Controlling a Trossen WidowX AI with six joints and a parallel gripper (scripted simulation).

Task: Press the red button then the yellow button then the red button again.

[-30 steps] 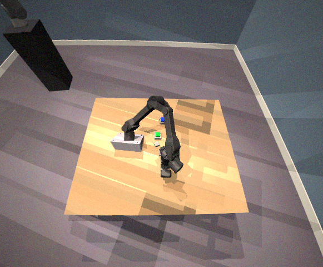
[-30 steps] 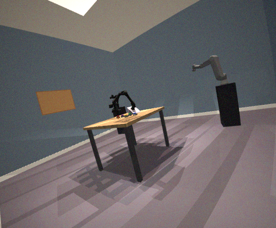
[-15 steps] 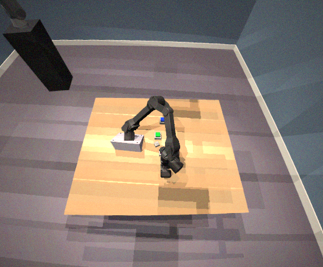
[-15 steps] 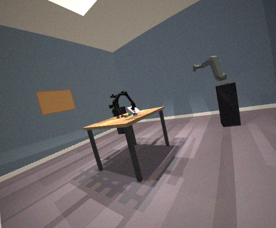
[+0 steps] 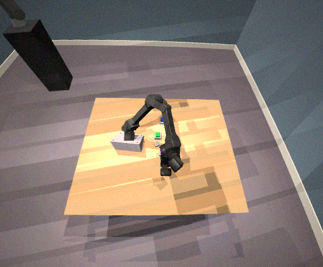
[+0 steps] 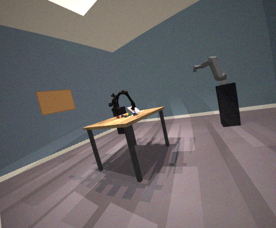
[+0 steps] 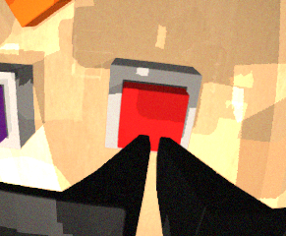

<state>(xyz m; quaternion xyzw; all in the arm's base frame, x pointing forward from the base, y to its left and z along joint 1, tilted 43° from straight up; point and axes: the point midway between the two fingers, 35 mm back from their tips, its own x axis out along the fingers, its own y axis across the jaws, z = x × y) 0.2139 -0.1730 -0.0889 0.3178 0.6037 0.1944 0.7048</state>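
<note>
The red button lies 30 mm below my gripper tip. The rest, counted from my gripper tip: purple button: 100 mm to the left, 30 mm below; then grey block: 30 mm behind, 170 mm to the left, 50 mm below; then orange block: 70 mm ahead, 60 mm to the left, 50 mm below.
</note>
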